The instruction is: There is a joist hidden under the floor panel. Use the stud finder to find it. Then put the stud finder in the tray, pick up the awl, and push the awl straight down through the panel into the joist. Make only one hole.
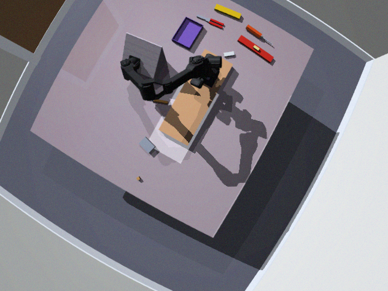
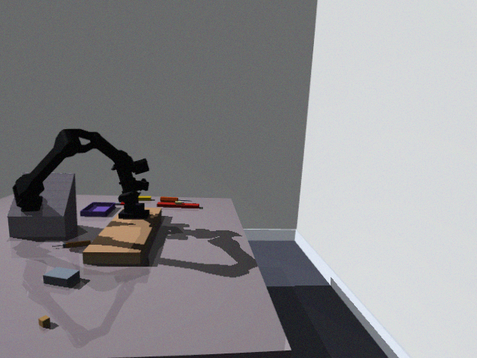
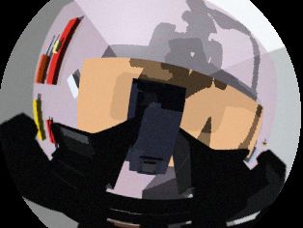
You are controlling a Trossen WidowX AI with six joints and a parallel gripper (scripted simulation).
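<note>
The purple tray lies 21 cm behind my gripper tip, 22 cm to the left of it and 5 cm below it. The rest, counted from my gripper tip: awl 22 cm behind, 22 cm to the right, 6 cm below; small white block 6 cm ahead, 19 cm to the left, 6 cm below; stud finder 2 cm behind, 2 cm above.
</note>
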